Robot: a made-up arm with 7 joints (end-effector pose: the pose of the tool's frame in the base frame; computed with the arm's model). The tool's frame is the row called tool.
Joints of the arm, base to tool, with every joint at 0 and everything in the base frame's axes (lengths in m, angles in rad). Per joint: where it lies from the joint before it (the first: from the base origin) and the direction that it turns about. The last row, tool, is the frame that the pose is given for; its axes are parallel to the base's.
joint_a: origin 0 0.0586 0 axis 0 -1 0
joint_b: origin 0 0.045 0 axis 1 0 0
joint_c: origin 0 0 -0.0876 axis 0 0 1
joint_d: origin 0 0 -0.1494 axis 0 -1 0
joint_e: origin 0 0 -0.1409 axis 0 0 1
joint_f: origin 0 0 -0.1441 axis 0 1 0
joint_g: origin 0 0 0 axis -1 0 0
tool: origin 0 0 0
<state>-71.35 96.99 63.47 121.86 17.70 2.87 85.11</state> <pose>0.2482 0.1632 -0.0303 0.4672 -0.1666 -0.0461 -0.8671</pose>
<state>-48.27 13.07 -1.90 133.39 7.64 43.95 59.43</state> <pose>0.1067 0.1062 -0.1822 0.7952 -0.4931 -0.2564 -0.2422</pose>
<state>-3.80 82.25 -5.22 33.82 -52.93 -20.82 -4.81</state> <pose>0.1524 0.5711 -0.0885 0.5401 0.5351 -0.0048 -0.6496</pose>
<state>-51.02 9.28 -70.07 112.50 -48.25 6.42 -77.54</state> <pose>-0.0727 -0.1201 -0.1743 0.6994 0.1394 -0.7008 -0.0146</pose>
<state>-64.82 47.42 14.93 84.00 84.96 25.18 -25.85</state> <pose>0.0018 0.3495 -0.3018 0.9223 0.1625 -0.0200 0.3500</pose>
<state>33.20 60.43 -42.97 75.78 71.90 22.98 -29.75</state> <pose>0.3418 0.2777 -0.1531 0.8680 0.1714 -0.4564 0.0943</pose>
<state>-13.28 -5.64 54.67 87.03 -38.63 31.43 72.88</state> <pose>0.0974 0.3099 -0.3039 0.9558 -0.1596 -0.2370 0.0687</pose>
